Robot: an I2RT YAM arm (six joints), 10 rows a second.
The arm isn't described. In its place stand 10 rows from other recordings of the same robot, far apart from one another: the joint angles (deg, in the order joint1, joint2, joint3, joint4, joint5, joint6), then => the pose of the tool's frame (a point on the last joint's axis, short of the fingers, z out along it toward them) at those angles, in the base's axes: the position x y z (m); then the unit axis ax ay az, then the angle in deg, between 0 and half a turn.
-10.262 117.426 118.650 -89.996 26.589 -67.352 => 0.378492 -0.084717 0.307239 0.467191 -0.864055 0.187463 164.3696
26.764 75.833 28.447 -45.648 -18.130 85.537 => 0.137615 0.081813 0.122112 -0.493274 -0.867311 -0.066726 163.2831
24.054 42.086 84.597 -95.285 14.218 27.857 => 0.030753 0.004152 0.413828 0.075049 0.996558 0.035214 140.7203
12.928 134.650 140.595 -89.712 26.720 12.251 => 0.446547 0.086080 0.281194 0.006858 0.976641 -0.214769 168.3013
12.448 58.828 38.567 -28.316 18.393 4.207 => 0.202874 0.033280 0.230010 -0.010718 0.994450 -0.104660 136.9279
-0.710 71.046 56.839 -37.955 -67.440 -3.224 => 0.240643 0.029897 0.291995 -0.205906 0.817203 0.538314 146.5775
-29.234 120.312 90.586 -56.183 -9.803 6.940 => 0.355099 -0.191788 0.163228 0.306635 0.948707 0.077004 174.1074
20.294 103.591 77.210 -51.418 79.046 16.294 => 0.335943 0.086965 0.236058 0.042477 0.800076 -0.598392 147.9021
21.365 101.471 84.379 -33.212 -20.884 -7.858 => 0.361206 0.154928 0.275040 -0.308234 0.925646 0.219480 143.6960
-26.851 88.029 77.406 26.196 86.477 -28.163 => 0.283877 -0.183540 0.411605 0.571135 0.472156 -0.671471 142.2819
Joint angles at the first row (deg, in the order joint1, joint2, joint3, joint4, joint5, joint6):
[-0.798, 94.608, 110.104, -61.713, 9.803, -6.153]
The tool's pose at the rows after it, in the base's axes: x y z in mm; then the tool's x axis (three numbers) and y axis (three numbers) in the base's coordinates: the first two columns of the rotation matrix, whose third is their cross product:
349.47 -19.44 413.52 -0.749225 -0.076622 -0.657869 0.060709 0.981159 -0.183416
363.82 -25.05 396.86 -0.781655 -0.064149 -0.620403 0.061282 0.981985 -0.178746
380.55 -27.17 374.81 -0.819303 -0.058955 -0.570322 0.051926 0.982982 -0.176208
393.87 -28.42 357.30 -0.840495 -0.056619 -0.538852 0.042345 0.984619 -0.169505
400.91 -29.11 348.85 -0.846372 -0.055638 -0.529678 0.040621 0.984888 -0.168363
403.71 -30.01 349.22 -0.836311 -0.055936 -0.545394 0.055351 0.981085 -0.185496
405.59 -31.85 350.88 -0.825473 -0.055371 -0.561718 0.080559 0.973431 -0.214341
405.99 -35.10 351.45 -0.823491 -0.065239 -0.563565 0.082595 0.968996 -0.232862
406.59 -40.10 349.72 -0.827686 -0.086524 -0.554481 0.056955 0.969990 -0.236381
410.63 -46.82 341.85 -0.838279 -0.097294 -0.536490 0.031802 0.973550 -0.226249
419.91 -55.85 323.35 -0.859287 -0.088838 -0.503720 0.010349 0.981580 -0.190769
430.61 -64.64 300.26 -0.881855 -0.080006 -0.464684 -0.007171 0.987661 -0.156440
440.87 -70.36 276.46 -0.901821 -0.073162 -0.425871 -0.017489 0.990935 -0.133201
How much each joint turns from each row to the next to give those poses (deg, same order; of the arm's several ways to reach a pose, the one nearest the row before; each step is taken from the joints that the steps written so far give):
[-1.508, 2.776, 1.641, -0.285, -1.137, -0.043]
[-0.830, 2.908, 0.110, -0.066, -0.415, 0.000]
[-0.197, 3.560, -0.003, -0.065, -0.175, 0.022]
[-0.109, 2.820, 0.002, 0.590, -0.459, -0.022]
[-0.044, 1.399, -0.003, 0.767, -0.065, 0.000]
[0.000, 0.175, 0.001, 1.377, 1.180, -0.001]
[-0.066, 0.002, 0.003, 1.353, 2.054, -0.021]
[-0.392, -0.001, -0.002, 0.461, 0.700, -0.918]
[-0.788, 0.240, 0.000, -0.001, -1.093, -1.902]
[-1.027, 1.137, 0.001, 0.021, -1.705, -1.508]
[-1.312, 2.645, 0.001, 0.065, -2.667, -0.700]
[-1.158, 3.256, -0.002, 0.307, -2.251, -0.633]
[-0.634, 3.300, 0.001, 0.546, -1.202, -0.328]

